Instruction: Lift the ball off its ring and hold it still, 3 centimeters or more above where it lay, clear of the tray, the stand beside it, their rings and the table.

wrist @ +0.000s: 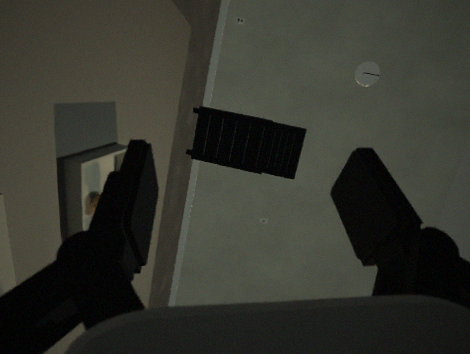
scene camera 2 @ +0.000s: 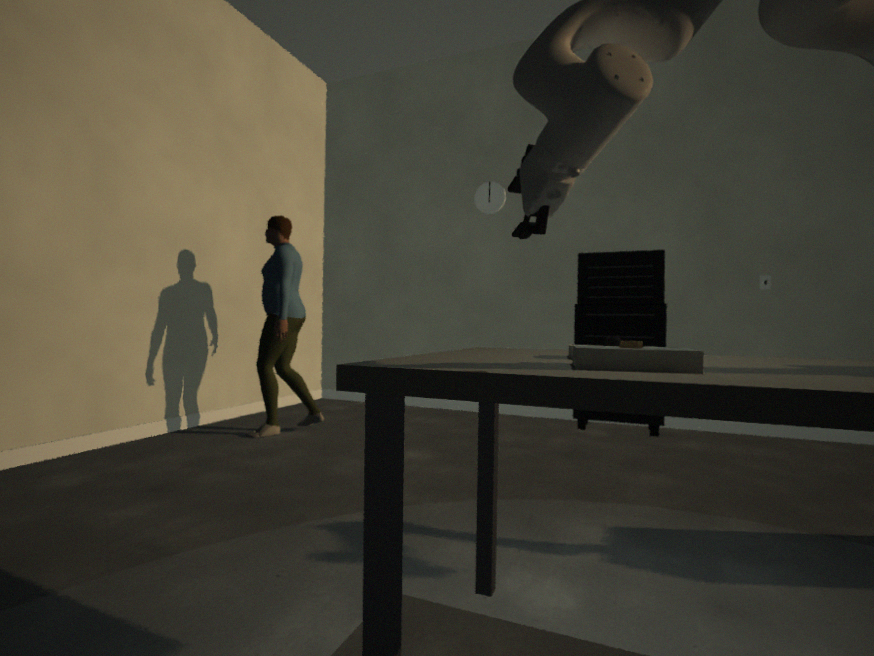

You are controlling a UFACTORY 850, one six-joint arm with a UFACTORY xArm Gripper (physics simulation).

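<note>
My gripper [scene camera 2: 517,210] [wrist: 252,167] is open and empty, high above the table [scene camera 2: 437,361] [wrist: 135,65] and tilted toward the far wall. A pale, box-like tray [scene camera 2: 635,360] [wrist: 74,187] stands on the table, below the gripper and to its right in the scene view. In the wrist view it lies at the left, partly behind a finger. A small orange-brown thing [scene camera 2: 631,343] [wrist: 93,202] shows at the tray; whether it is the ball is too dim to tell. I cannot make out the rings or the stand for certain.
A black slatted cabinet [scene camera 2: 621,296] [wrist: 250,142] stands by the far wall, beyond the table. A person [scene camera 2: 282,282] stands near the left wall, away from the table. A round clock [scene camera 2: 489,197] [wrist: 367,74] hangs on the far wall. A pale strip [wrist: 5,250] shows at the wrist view's left edge.
</note>
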